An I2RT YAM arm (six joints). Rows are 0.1 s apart.
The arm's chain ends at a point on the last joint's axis. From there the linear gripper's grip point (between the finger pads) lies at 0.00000 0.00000 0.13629 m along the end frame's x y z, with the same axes.
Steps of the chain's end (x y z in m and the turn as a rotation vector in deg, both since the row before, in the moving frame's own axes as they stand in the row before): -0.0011, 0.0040, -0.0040, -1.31, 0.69, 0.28; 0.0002, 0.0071, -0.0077, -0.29, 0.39, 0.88; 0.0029, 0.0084, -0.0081, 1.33, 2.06, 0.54; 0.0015, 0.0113, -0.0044, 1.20, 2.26, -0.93; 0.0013, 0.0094, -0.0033, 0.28, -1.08, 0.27; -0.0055, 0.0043, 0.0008, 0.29, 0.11, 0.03
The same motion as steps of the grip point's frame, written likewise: 0.0005, 0.0071, -0.0040, -1.31, 0.69, 0.28; 0.0011, 0.0078, -0.0077, -0.29, 0.39, 0.88; 0.0078, 0.0053, -0.0082, 1.33, 2.06, 0.54; 0.0069, 0.0084, -0.0045, 1.20, 2.26, -0.93; -0.0013, 0.0087, -0.0033, 0.28, -1.08, 0.27; -0.0052, 0.0036, 0.0008, 0.29, 0.11, 0.03
